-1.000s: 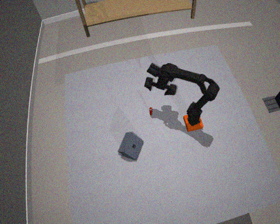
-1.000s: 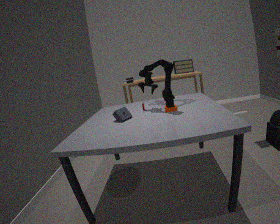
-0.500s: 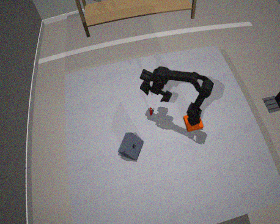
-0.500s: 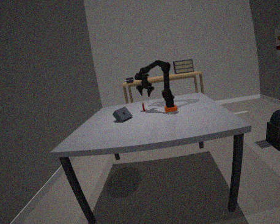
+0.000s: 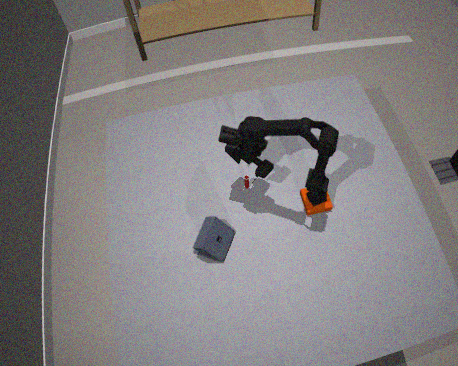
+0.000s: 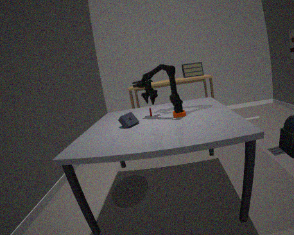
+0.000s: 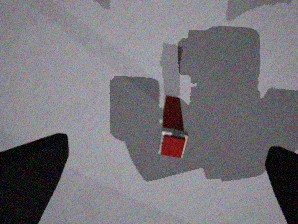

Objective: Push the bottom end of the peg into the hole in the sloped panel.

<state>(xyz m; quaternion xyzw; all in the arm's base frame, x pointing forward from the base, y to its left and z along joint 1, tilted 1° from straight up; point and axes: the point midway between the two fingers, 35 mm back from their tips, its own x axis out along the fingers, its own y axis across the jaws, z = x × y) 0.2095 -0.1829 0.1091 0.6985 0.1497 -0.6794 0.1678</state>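
Right now the square peg is 1 cm ahead of my gripper tip, 1 cm to the left of it and 5 cm below it. Also, from my gripper tip: grey sloped panel: 22 cm ahead, 18 cm to the left, 7 cm below.
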